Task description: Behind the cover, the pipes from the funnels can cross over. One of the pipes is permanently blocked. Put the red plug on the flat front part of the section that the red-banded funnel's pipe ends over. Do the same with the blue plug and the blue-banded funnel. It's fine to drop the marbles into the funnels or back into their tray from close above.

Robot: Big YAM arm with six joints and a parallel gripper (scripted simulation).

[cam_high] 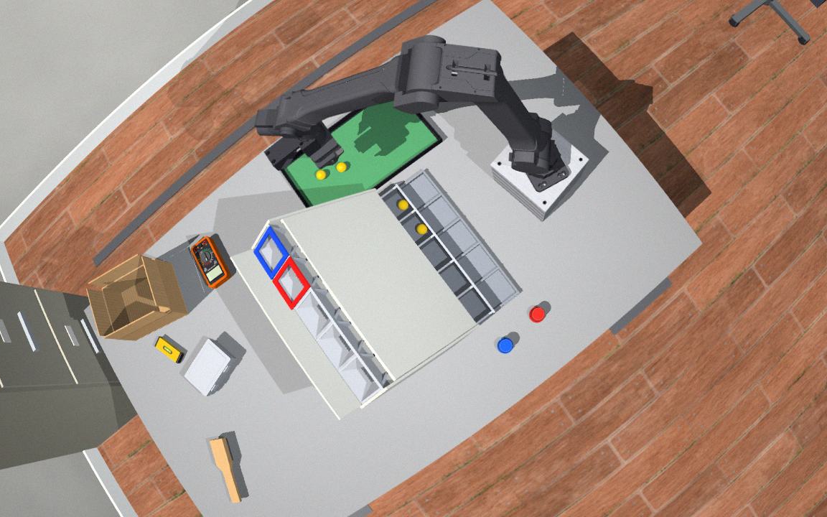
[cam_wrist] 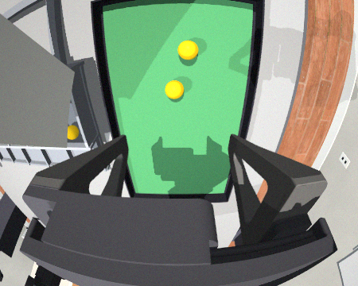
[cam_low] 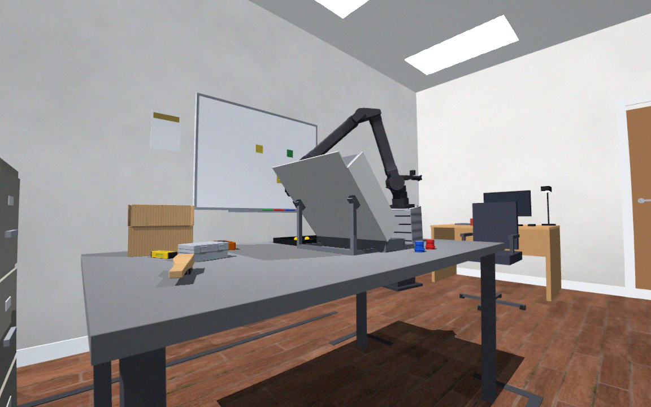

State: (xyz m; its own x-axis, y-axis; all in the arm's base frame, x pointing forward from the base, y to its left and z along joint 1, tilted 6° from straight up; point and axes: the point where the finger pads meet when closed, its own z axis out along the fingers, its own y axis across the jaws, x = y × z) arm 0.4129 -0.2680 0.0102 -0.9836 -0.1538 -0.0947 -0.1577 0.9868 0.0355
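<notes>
The green tray lies 60 mm behind my hand, 10 mm to the right of it and 140 mm below it. From my hand the other things lie so: multimeter 420 mm ahead, 50 mm to the left, 140 mm below; sloped cover 340 mm to the left, 60 mm above; grey case 530 mm ahead, 310 mm to the left, 130 mm below.
</notes>
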